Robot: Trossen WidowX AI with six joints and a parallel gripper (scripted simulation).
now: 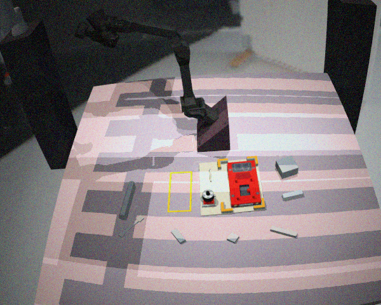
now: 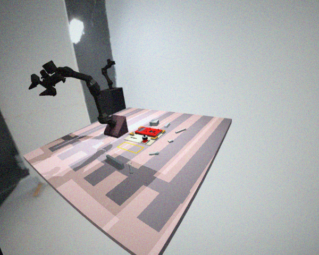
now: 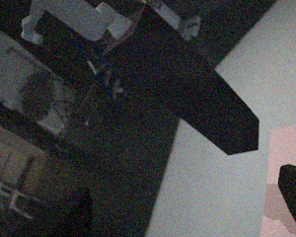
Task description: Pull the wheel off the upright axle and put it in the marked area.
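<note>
The wheel is 50 cm ahead of my gripper tip, 44 cm below it and 43 cm to the left of it. From my gripper tip the other things lie so: axle 50 cm ahead, 44 cm to the left, 44 cm below.
</note>
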